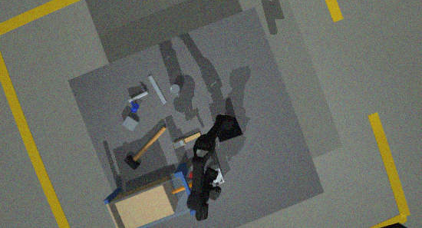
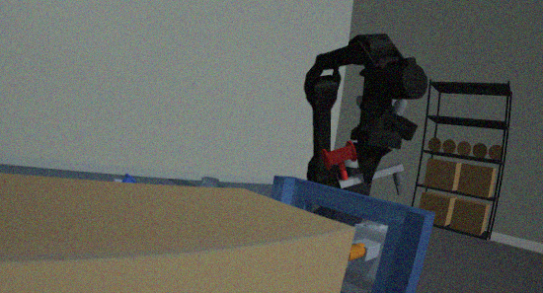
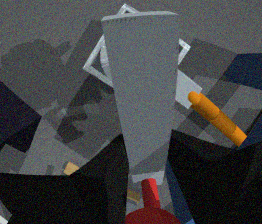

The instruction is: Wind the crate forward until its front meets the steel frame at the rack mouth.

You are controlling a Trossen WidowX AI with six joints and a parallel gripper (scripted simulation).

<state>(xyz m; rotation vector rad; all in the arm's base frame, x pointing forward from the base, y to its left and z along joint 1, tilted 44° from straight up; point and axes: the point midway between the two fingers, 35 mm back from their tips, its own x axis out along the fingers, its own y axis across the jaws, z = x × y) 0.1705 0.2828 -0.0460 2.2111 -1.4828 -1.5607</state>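
Right now my gripper tip is 20 mm below the winch handle and 10 mm short of it. The rest, counted from my gripper tip: blue steel frame: 120 mm ahead, 60 mm to the left, 60 mm below; red knob: 40 mm ahead, 30 mm to the right, 30 mm above; winch: 140 mm below, 60 mm behind, 30 mm to the left.
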